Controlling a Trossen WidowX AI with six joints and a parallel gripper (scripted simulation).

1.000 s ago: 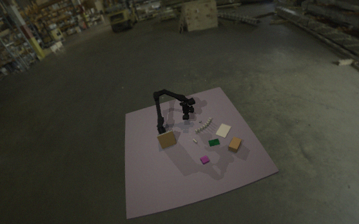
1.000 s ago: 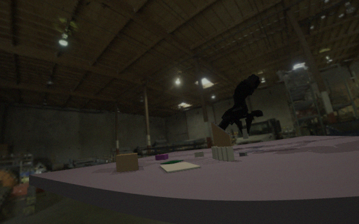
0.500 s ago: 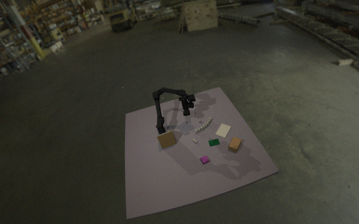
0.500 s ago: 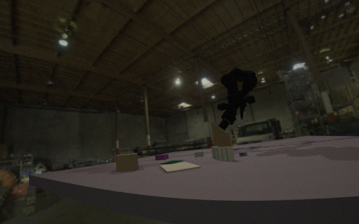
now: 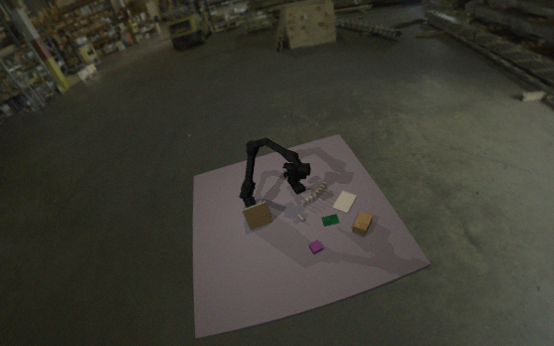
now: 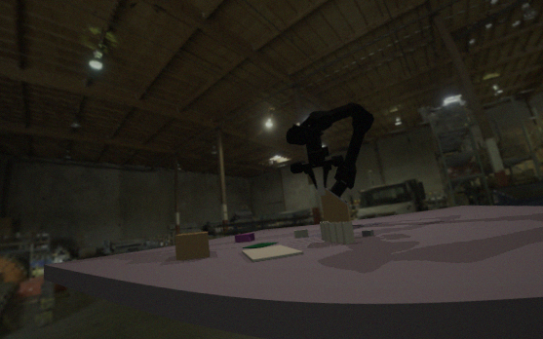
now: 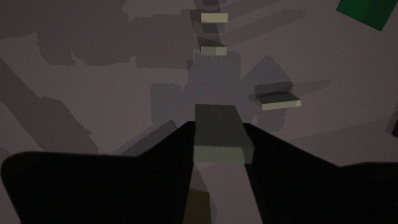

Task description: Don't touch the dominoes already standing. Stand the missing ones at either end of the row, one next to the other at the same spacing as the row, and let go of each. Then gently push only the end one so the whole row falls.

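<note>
My gripper tip is 30 mm past the magenta block, 330 mm to the left of it and 150 mm above it. From my gripper tip the other things lie so: small dark piece 130 mm ahead, 120 mm to the left, 150 mm below; then cream flat tile 280 mm ahead, 100 mm to the right, 160 mm below; then green flat tile 130 mm ahead, 190 mm to the right, 160 mm below.
</note>
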